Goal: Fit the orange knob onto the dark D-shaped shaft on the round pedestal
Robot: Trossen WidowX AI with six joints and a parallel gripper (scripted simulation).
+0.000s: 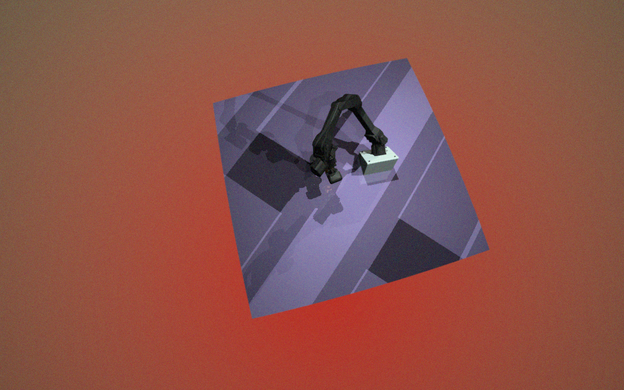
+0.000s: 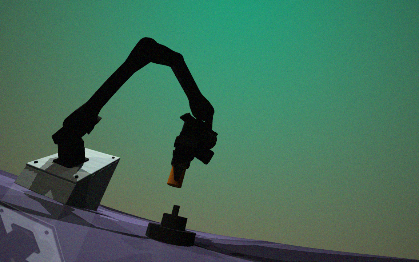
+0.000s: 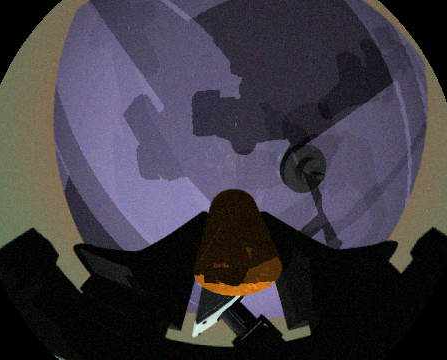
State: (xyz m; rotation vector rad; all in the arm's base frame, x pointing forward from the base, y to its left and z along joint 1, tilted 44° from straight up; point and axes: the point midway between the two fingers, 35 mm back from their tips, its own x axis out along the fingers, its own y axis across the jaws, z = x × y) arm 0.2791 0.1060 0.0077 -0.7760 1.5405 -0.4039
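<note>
Now: the dark round pedestal 40 mm ahead of my gripper tip, 120 mm to the right of it and 100 mm below it. The rest, counted from my gripper tip: orange knob 20 mm above.
</note>
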